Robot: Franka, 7 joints.
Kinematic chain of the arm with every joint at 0, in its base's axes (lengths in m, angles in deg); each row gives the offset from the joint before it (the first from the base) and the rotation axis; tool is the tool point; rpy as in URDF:
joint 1: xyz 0 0 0.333 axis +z
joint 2: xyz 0 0 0 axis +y
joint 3: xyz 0 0 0.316 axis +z
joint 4: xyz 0.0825 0 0 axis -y
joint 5: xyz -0.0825 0 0.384 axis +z
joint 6: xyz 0 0 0 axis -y
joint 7: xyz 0.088 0 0 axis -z
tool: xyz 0 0 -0.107 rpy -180 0 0
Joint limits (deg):
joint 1: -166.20..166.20
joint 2: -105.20..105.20
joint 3: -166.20..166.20
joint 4: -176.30..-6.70
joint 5: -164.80..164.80
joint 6: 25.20..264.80
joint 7: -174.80..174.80
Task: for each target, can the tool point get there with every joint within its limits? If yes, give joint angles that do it. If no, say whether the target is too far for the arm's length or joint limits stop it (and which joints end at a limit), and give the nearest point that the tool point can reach.
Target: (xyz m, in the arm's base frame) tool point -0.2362 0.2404 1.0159
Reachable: yes | joints -73.21 -70.49 -14.62 -73.85 -24.50 126.19 87.04
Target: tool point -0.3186 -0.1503 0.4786
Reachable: yes | joints -44.79 76.89 -113.24 -144.32 -16.83 102.60 -79.18
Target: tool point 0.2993 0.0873 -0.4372
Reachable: no: joint limits stop it (at a limit: joint 2) | nearest point 0.2958 0.0863 -0.3602 | short by 0.077 m
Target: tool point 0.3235 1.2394 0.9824
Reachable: no: too far | nearest point 0.1932 0.7404 0.7209 | short by 0.578 m
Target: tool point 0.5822 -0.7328 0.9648
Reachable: no: too far | nearest point 0.4423 -0.5567 0.8130 | short by 0.271 m
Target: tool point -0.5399 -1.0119 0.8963
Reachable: no: too far | nearest point -0.3625 -0.6794 0.7112 | short by 0.420 m
